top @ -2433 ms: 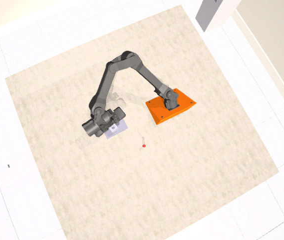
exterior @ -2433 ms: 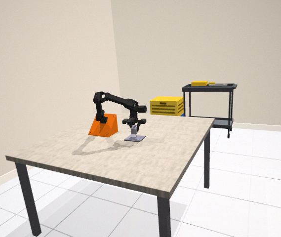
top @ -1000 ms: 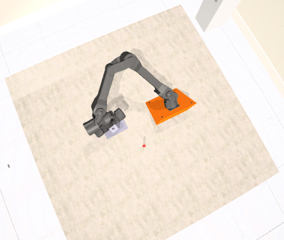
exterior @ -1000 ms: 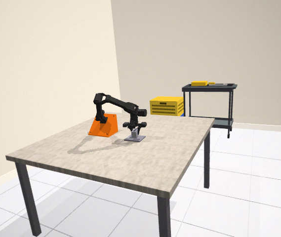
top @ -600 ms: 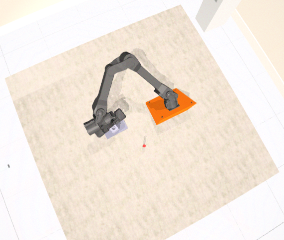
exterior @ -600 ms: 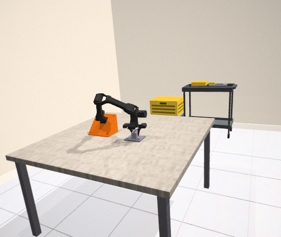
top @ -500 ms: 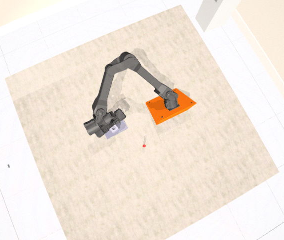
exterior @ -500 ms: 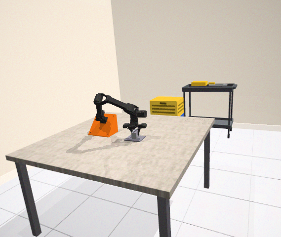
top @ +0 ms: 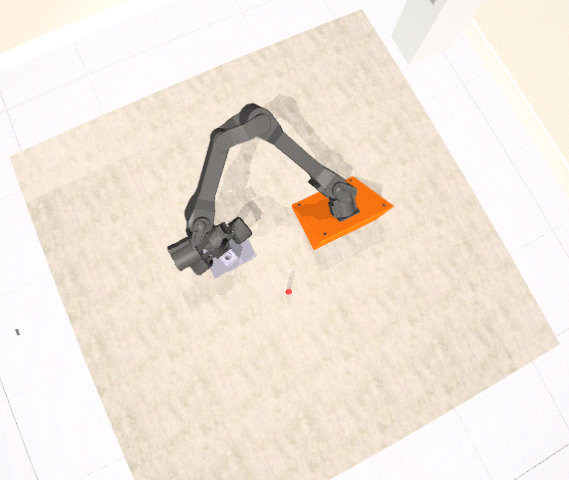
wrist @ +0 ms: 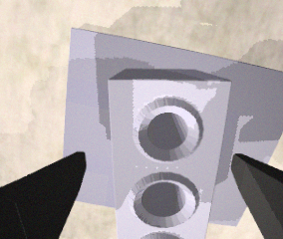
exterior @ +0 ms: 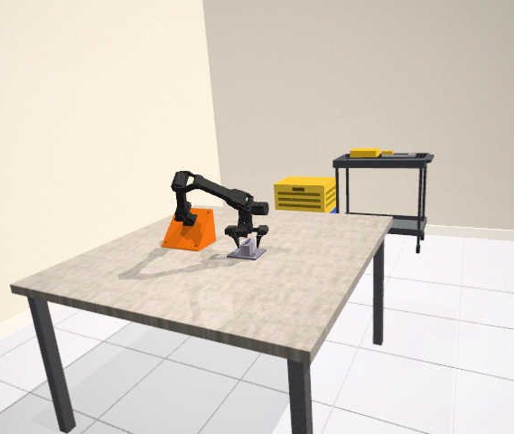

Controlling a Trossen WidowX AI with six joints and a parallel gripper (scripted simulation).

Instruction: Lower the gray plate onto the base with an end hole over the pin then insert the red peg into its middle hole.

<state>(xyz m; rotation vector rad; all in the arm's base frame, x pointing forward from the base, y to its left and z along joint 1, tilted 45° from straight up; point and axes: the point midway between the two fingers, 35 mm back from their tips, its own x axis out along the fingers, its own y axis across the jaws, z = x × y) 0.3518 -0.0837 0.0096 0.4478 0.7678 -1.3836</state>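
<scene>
Right now my gripper tip is 2 cm below the gray plate. From my gripper tip the other things lie so: red peg 19 cm to the left, 12 cm behind, 1 cm above.
</scene>
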